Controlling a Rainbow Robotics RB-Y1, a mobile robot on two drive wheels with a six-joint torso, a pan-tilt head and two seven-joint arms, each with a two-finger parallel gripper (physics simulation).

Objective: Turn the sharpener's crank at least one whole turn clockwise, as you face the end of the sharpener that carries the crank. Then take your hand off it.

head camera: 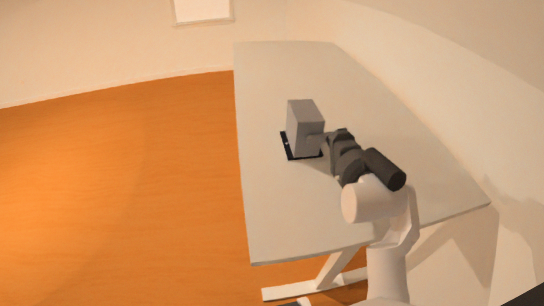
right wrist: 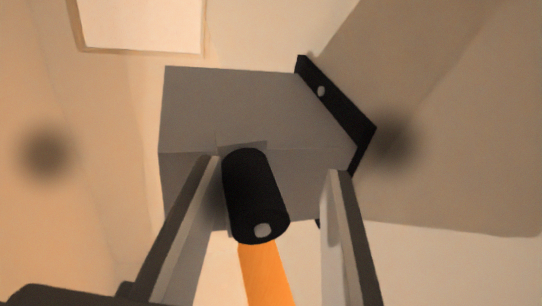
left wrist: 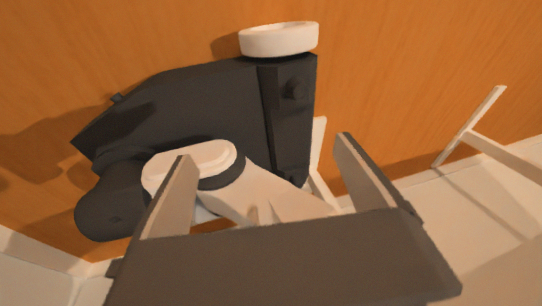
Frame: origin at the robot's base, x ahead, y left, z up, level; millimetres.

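Where they show: left gripper, fingertip midpoint: (left wrist: 263,153); right gripper, fingertip midpoint: (head camera: 332,144) (right wrist: 272,178).
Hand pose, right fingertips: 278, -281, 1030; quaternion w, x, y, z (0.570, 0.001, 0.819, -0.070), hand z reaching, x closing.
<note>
After its pixels a point has its place, as x, y, z.
The sharpener (head camera: 305,127) {320, -217, 1062} (right wrist: 230,110) {359, -271, 1034} is a grey box on a black base (head camera: 289,150) {353, -192, 958} (right wrist: 340,105) {349, -282, 958}, upright on the table. Its crank arm (head camera: 315,139) shows at the end that faces my right gripper. The black crank handle (right wrist: 255,197) {263, -286, 1042} points toward the right wrist camera. My right gripper (right wrist: 272,178) {278, -281, 1030} is partly open, with the handle between its two fingers, close to the finger at the left of the picture and apart from the other; it is not gripped. My left gripper (left wrist: 263,153) {-135, 252, 500} is open and empty, away from the sharpener, which does not show in the left wrist view.
The white table (head camera: 280,220) {137, -112, 950} stands along the wall at the right of the head view, with the orange floor (head camera: 125,200) {1038, 907, 0} at its left. The left wrist view shows the robot's dark wheeled base (left wrist: 210,105) {-208, 155, 169}, a white wheel (left wrist: 279,41) and a white table leg (left wrist: 480,112).
</note>
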